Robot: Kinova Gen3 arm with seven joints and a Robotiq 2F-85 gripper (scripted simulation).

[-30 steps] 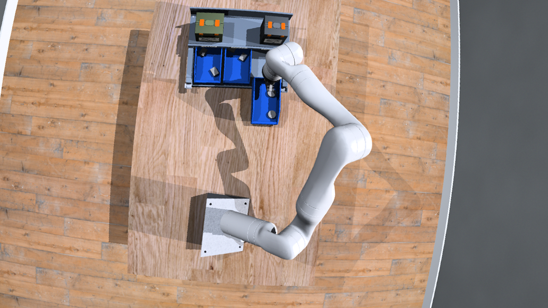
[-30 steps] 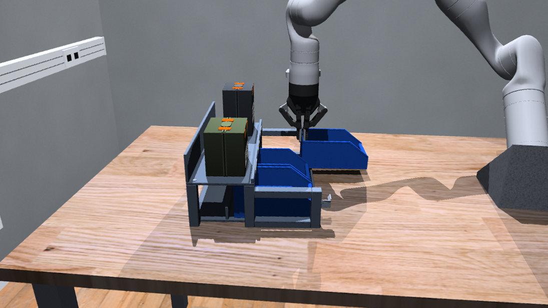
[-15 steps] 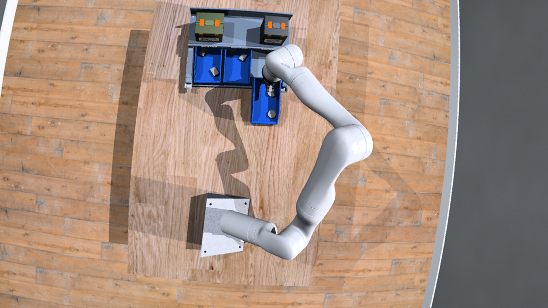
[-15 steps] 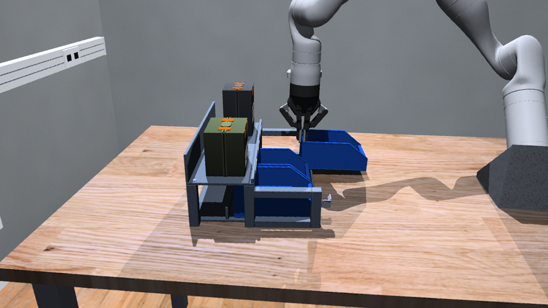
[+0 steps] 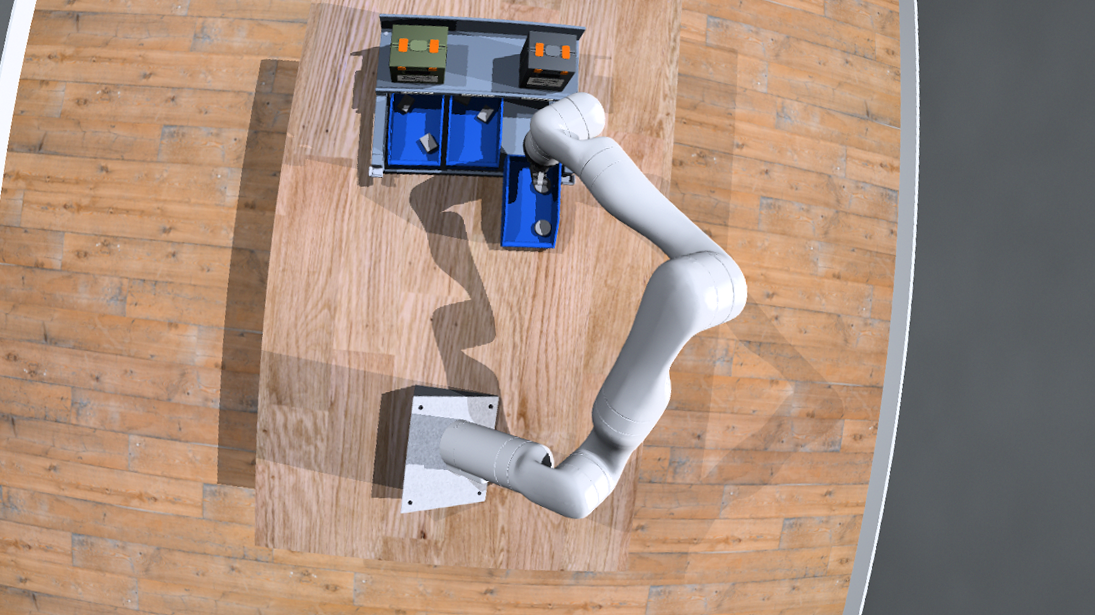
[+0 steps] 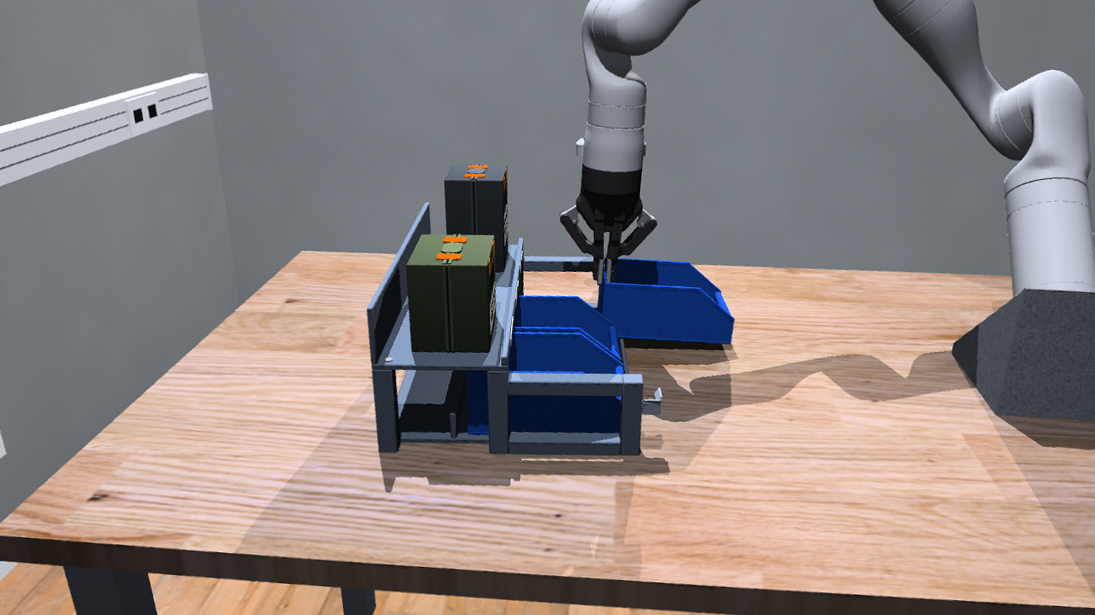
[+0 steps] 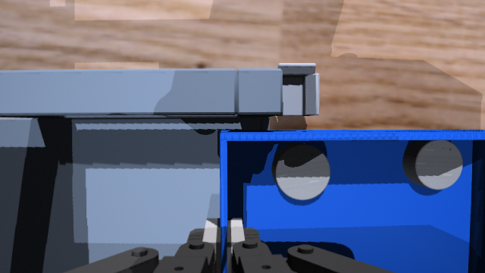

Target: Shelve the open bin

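The round grey part is 60 mm below my hand, 40 mm behind it and 20 mm to the right of it. The rest, counted from my hand: green box: 210 mm to the left, 180 mm ahead, 60 mm above; then dark box: 160 mm ahead, 70 mm above, 20 mm to the right; then shelf: 110 mm to the left, 110 mm ahead, 30 mm below.
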